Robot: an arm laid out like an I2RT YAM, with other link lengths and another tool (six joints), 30 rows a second.
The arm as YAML. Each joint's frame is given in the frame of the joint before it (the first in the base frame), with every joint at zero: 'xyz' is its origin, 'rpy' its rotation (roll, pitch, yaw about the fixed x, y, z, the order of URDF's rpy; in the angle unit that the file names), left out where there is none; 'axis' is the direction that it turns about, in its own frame. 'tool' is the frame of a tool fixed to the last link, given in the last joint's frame.
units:
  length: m
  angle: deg
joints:
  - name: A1
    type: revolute
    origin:
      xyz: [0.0, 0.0, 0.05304]
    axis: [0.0, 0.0, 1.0]
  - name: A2
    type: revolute
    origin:
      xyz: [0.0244, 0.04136, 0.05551]
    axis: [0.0, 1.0, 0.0]
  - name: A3
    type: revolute
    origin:
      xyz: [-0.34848, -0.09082, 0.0]
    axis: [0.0, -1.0, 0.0]
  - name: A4
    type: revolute
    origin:
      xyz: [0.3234, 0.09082, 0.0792]
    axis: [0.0, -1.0, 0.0]
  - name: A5
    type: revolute
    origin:
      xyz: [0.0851, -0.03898, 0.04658]
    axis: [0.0, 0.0, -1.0]
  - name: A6
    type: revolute
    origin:
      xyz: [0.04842, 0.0, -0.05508]
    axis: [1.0, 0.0, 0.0]
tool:
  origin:
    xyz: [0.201, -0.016, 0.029]
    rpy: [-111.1, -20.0, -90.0]
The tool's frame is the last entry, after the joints.
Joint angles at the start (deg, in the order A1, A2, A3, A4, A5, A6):
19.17, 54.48, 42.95, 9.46, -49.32, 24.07
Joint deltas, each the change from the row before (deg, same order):
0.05, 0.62, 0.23, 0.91, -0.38, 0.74
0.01, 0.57, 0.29, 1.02, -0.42, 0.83
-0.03, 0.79, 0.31, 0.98, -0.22, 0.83
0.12, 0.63, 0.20, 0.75, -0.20, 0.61
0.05, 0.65, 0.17, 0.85, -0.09, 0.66
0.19, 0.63, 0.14, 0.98, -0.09, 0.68
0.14, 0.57, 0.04, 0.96, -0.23, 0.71
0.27, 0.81, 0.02, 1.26, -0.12, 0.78
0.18, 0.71, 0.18, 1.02, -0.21, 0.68
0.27, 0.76, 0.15, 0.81, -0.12, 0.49
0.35, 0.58, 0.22, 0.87, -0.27, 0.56
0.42, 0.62, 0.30, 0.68, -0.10, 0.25
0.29, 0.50, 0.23, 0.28, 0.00, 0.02
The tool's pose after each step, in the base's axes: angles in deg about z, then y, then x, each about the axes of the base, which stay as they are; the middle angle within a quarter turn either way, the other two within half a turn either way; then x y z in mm. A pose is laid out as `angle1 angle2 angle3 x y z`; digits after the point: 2 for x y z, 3 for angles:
13.703 17.339 -113.086 343.39 305.41 408.94
13.610 16.922 -112.511 344.62 307.13 412.36
13.832 16.635 -112.118 347.94 308.59 414.18
13.969 16.238 -111.839 349.71 310.70 414.97
14.176 16.007 -111.547 352.38 312.20 415.70
14.240 15.677 -111.172 354.15 314.52 416.82
14.353 15.230 -110.824 355.34 316.70 417.16
14.491 14.749 -110.447 357.37 319.89 416.86
14.521 14.306 -110.075 359.01 322.55 417.83
14.647 13.834 -109.887 360.73 325.75 417.20
14.475 13.218 -109.508 360.45 329.38 418.81
14.199 12.752 -109.248 360.58 333.29 420.23
14.110 12.475 -109.219 361.31 336.06 420.09

